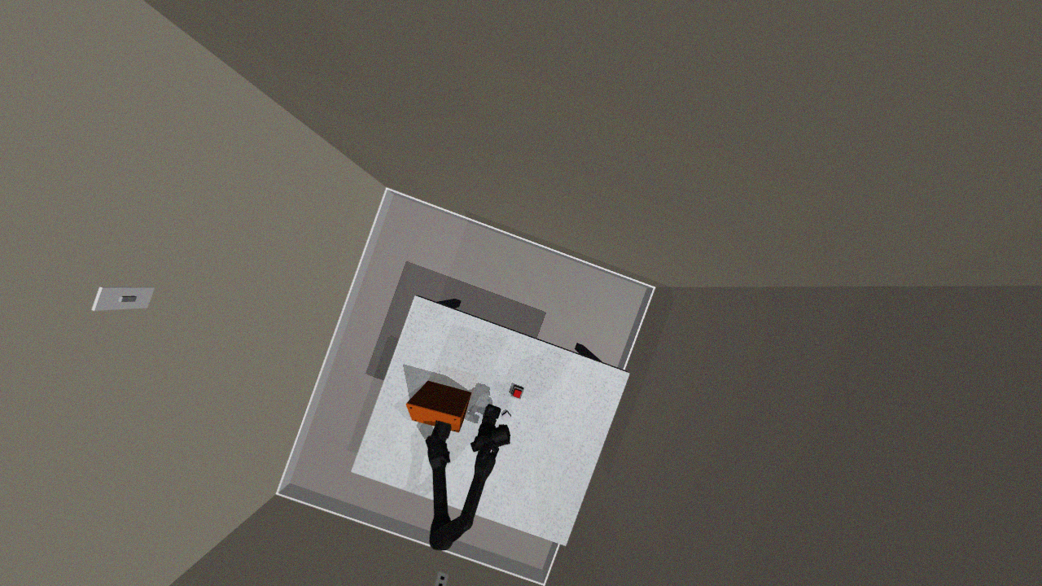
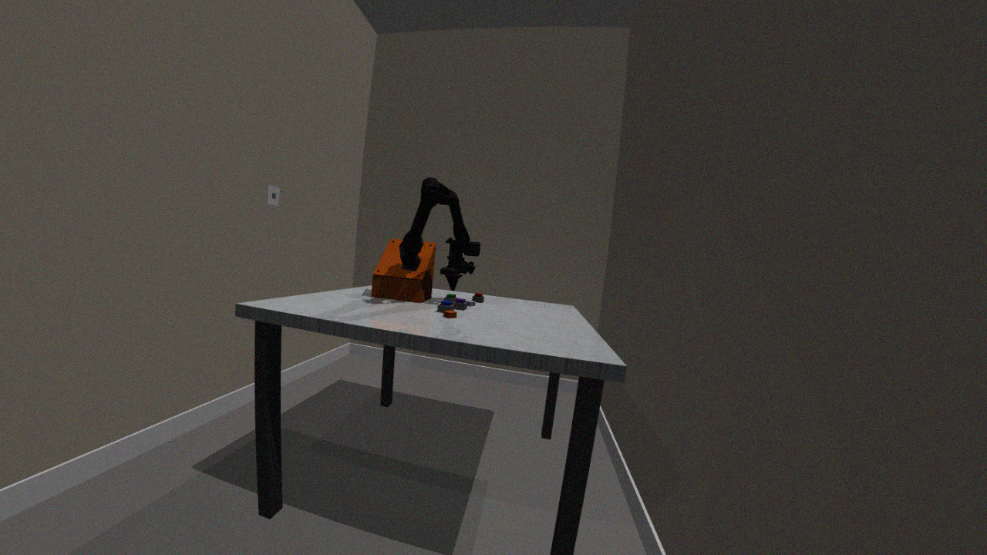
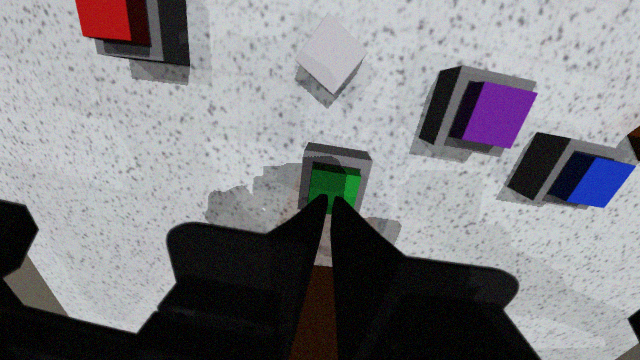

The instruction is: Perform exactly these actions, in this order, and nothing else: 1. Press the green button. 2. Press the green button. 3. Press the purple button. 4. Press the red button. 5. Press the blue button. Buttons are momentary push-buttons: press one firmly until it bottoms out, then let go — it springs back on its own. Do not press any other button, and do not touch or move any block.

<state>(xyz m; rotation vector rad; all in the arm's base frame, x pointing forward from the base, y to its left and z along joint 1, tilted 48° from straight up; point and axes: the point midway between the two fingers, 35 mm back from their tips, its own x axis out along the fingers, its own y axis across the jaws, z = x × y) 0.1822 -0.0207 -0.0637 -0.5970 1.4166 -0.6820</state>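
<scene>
My gripper tip is now 9 cm to the left of the purple button, 6 cm short of it and 2 cm above it. Also, from my gripper tip: blue button (18 cm to the right, 2 cm below, 2 cm ahead); red button (14 cm to the left, 10 cm ahead, 2 cm below); white block (8 cm ahead, 5 cm below, 1 cm to the left).
</scene>
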